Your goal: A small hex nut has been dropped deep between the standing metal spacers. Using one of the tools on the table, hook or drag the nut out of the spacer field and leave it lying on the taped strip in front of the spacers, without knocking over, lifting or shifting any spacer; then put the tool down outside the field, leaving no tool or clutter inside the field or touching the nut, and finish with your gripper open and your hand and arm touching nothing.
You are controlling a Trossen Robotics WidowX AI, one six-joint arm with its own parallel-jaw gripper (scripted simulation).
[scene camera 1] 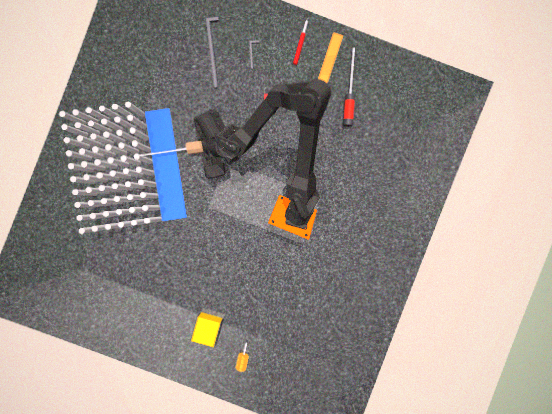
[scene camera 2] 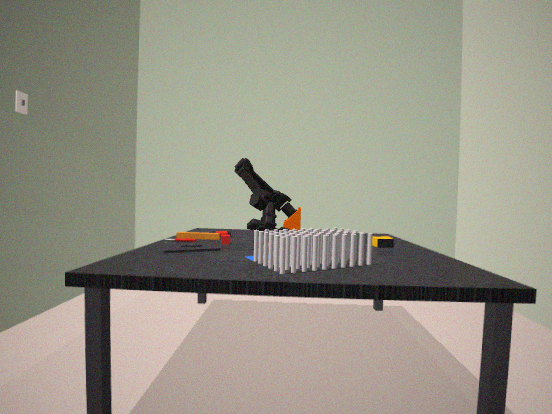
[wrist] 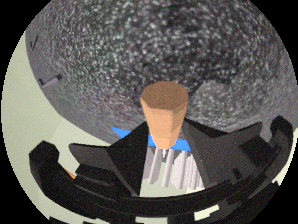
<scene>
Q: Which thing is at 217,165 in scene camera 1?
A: My gripper.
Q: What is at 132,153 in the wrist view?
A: My gripper.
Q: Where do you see a blue taped strip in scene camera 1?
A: At 166,169
</scene>
